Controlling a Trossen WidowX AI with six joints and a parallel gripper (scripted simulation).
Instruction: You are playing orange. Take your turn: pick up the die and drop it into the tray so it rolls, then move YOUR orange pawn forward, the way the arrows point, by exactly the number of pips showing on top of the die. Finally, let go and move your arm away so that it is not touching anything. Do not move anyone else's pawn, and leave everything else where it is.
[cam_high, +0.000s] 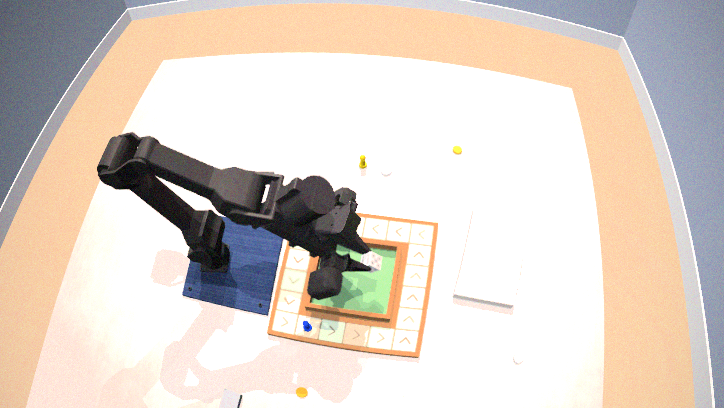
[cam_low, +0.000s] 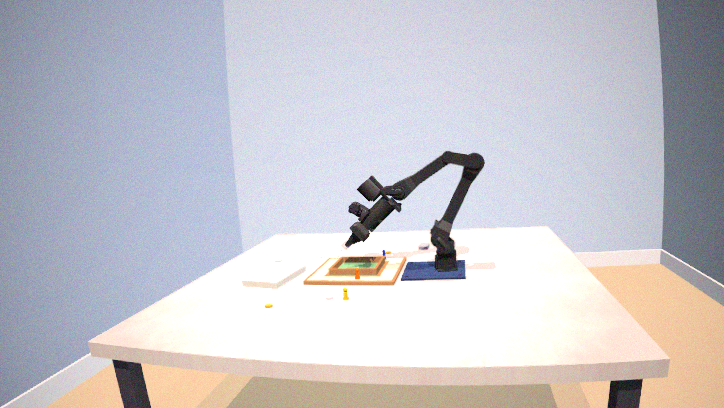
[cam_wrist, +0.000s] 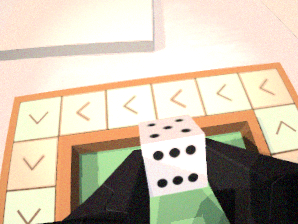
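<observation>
Right now the white die is right at my gripper tip. Round my gripper tip: green tray (90 mm below, 30 mm behind); blue pawn (120 mm behind, 100 mm to the right, 70 mm below); orange pawn (120 mm to the left, 70 mm below, 40 mm behind).
</observation>
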